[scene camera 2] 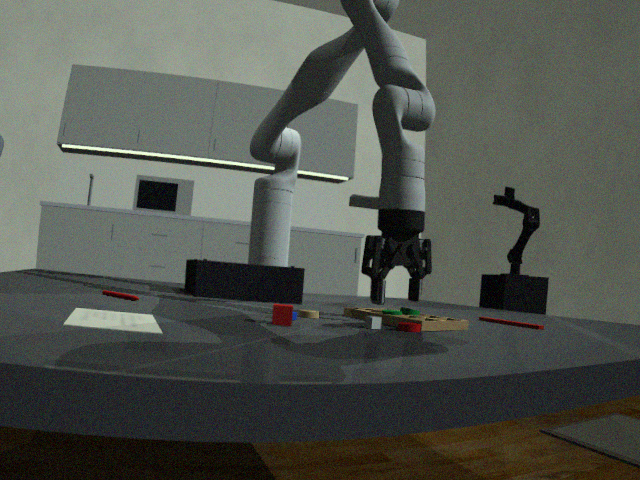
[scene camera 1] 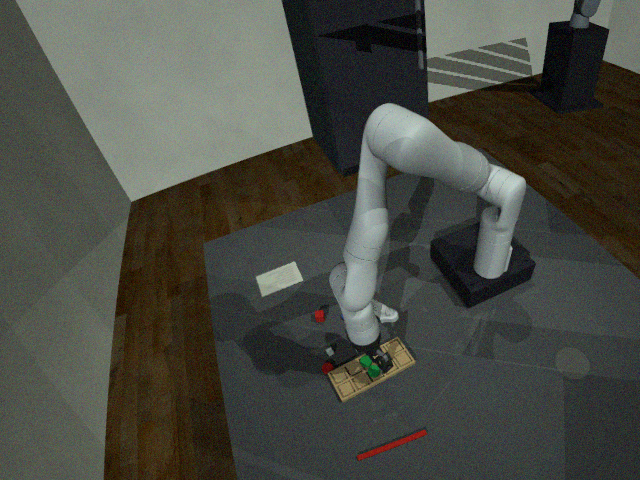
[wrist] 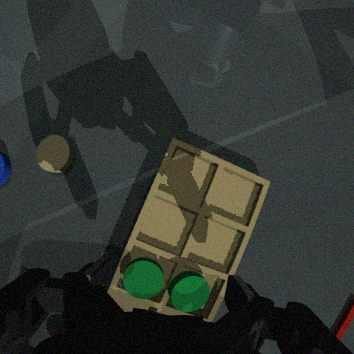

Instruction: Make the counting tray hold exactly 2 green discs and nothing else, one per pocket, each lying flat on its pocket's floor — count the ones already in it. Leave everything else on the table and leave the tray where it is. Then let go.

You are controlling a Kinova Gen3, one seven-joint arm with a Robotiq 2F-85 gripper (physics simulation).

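Observation:
The wooden counting tray (scene camera 1: 356, 392) (scene camera 2: 444, 325) (wrist: 265, 186) lies on the table. One green disc (scene camera 1: 366, 361) (scene camera 2: 392, 312) (wrist: 143, 279) is in a middle pocket and looks about flat. A second green disc (scene camera 1: 373, 370) (scene camera 2: 409, 311) (wrist: 190, 293) is at the neighbouring pocket across the tray; it looks somewhat tilted, and whether it touches the pocket floor is hidden. My gripper (scene camera 1: 382, 360) (scene camera 2: 396, 299) (wrist: 168, 280) is open and empty, a little above the tray and the discs. The pockets under the gripper body are hidden in the wrist view.
A red disc (scene camera 1: 327, 367) (scene camera 2: 409, 327) and a white cube (scene camera 1: 329, 351) (scene camera 2: 373, 322) are close beside the tray. A red block (scene camera 1: 319, 315) (scene camera 2: 282, 314), a tan disc (scene camera 2: 309, 313) (wrist: 54, 153), a blue piece (wrist: 3, 169), a paper (scene camera 1: 279, 279) and a red bar (scene camera 1: 391, 444) lie farther off.

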